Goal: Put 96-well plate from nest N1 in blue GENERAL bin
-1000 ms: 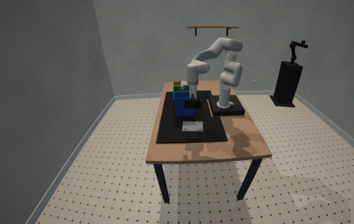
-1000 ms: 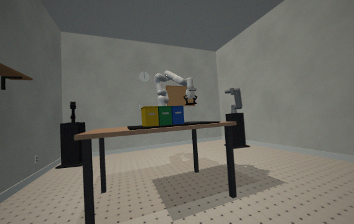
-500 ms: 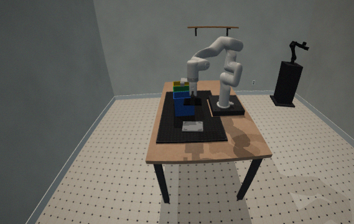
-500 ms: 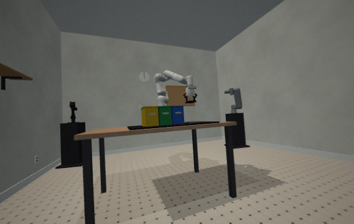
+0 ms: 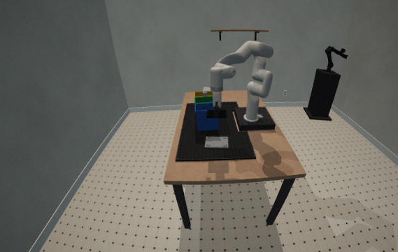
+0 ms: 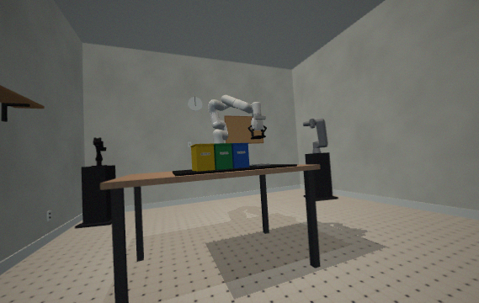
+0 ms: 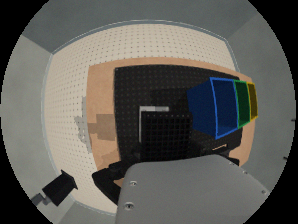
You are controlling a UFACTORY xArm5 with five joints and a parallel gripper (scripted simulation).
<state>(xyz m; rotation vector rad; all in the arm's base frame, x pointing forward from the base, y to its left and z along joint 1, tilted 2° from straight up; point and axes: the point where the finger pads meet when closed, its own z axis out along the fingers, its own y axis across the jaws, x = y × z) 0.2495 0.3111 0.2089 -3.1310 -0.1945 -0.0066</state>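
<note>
My hand is 110 mm short of the blue general bin, 210 mm to the left of it and 160 mm above it. The rest, counted from my hand: 96-well plate 10 mm below; grey plate nest 240 mm below; green bin 140 mm ahead, 330 mm to the right, 160 mm below.
</note>
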